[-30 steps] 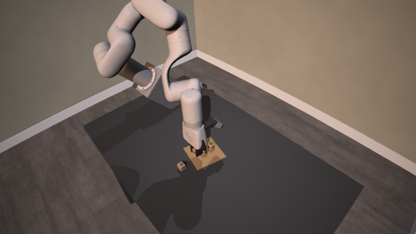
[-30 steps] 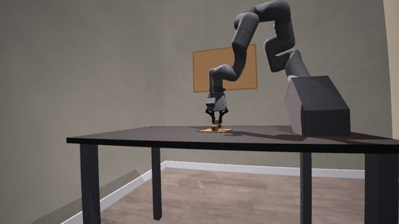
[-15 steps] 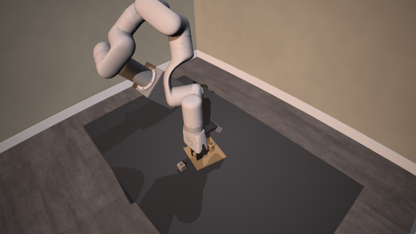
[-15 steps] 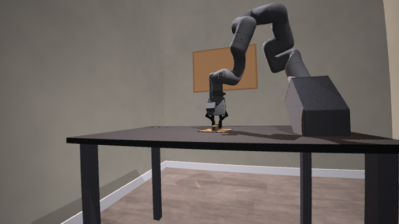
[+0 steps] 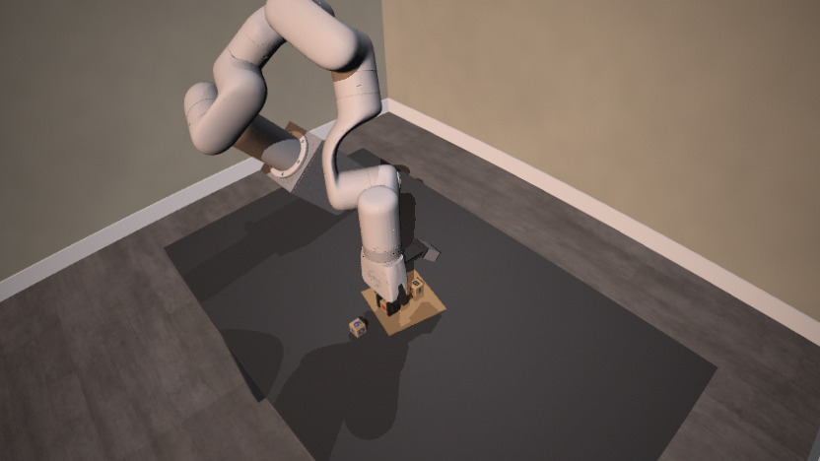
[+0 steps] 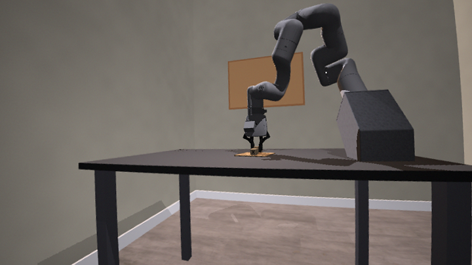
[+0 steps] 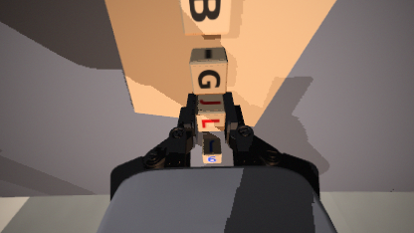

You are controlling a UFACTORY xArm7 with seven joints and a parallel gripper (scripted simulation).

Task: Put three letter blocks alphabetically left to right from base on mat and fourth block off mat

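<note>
The tan mat lies 40 mm to the left of my hand and 30 mm below it.
</note>
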